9 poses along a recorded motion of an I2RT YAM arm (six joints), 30 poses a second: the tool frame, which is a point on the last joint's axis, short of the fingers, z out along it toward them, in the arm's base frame.
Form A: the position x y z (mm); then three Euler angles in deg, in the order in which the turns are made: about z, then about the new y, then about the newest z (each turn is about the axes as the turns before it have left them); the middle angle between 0 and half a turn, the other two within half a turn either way.
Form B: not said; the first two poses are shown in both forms.
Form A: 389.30 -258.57 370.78 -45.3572 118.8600 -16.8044
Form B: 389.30 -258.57 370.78 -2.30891 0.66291 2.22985
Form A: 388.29 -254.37 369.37 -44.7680 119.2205 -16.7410
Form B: 388.29 -254.37 369.37 -2.32032 0.66826 2.24203
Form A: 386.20 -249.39 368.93 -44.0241 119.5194 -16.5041
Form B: 386.20 -249.39 368.93 -2.33030 0.67604 2.25447
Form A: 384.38 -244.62 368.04 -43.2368 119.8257 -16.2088
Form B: 384.38 -244.62 368.04 -2.34024 0.68417 2.26765
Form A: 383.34 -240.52 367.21 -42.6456 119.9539 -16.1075
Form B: 383.34 -240.52 367.21 -2.34870 0.69100 2.27566
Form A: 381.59 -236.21 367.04 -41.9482 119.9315 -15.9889
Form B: 381.59 -236.21 367.04 -2.35665 0.70043 2.28183
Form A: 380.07 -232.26 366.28 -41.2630 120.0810 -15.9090
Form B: 380.07 -232.26 366.28 -2.36749 0.70818 2.29148
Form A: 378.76 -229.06 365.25 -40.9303 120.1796 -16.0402
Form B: 378.76 -229.06 365.25 -2.37613 0.71167 2.29675
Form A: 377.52 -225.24 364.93 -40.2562 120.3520 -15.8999
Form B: 377.52 -225.24 364.93 -2.38634 0.71891 2.30701
